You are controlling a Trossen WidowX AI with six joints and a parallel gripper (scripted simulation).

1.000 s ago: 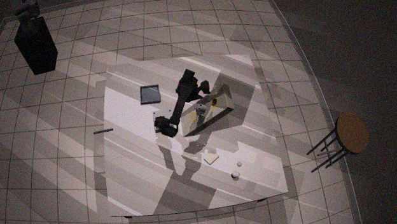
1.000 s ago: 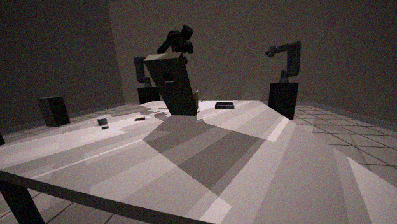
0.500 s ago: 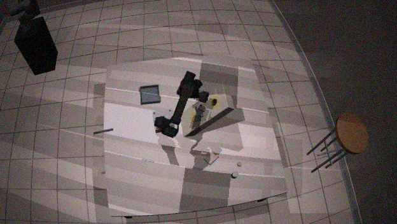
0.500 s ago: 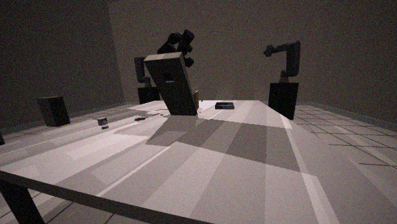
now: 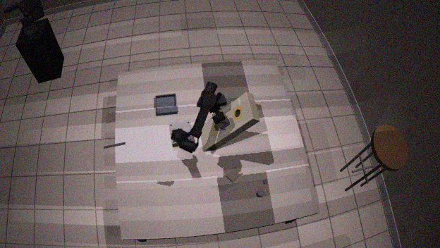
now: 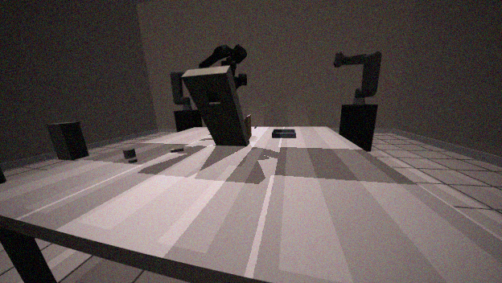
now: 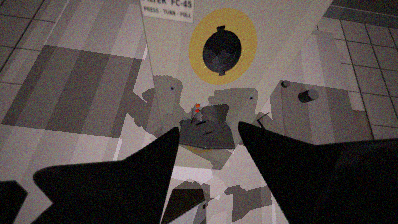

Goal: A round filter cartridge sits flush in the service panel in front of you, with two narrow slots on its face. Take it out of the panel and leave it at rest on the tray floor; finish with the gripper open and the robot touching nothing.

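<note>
My gripper tip is now 1 cm short of the round filter cartridge and 6 cm above it. Also, from my gripper tip: flat tile (4 cm ahead, 28 cm to the right, 28 cm below); square tray (30 cm behind, 30 cm to the left, 27 cm below).
</note>
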